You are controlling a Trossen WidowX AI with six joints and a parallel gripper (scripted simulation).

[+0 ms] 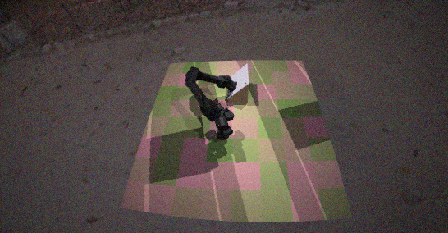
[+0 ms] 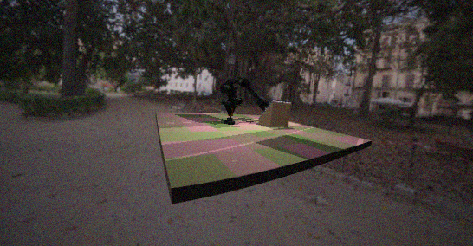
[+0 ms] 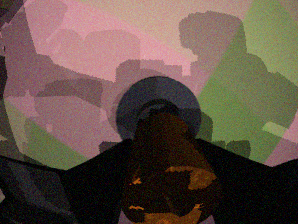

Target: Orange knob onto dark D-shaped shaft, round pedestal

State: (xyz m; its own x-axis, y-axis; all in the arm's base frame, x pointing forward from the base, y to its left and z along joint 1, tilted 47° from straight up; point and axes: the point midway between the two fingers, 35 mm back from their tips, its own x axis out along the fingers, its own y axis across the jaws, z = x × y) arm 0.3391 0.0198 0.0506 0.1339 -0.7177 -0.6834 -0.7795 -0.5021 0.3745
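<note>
My gripper tip is now 20 mm below the orange knob. The rest, counted from my gripper tip: round dark pedestal: 40 mm below.
</note>
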